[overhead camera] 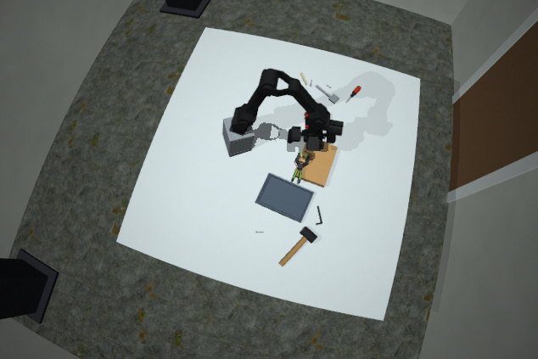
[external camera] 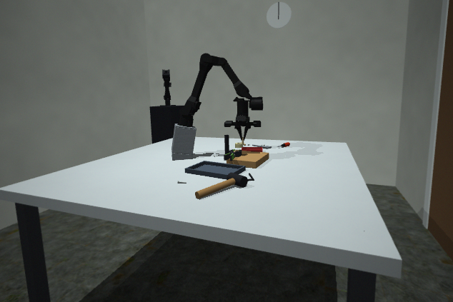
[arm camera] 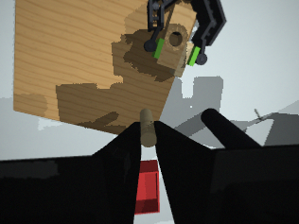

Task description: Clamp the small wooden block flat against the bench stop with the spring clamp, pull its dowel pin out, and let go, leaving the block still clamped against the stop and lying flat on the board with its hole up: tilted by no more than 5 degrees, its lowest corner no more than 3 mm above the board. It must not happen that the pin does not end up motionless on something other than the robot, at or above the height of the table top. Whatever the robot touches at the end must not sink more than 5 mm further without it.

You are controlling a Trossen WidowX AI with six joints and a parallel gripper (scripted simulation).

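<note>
Now: the red tray 150 mm to the left of my hand and 130 mm below it. From my hand the other things lie so: dowel pin 40 mm below; wooden board 50 mm ahead, 50 mm to the right, 120 mm below; small wooden block 10 mm behind, 60 mm to the right, 90 mm below.
</note>
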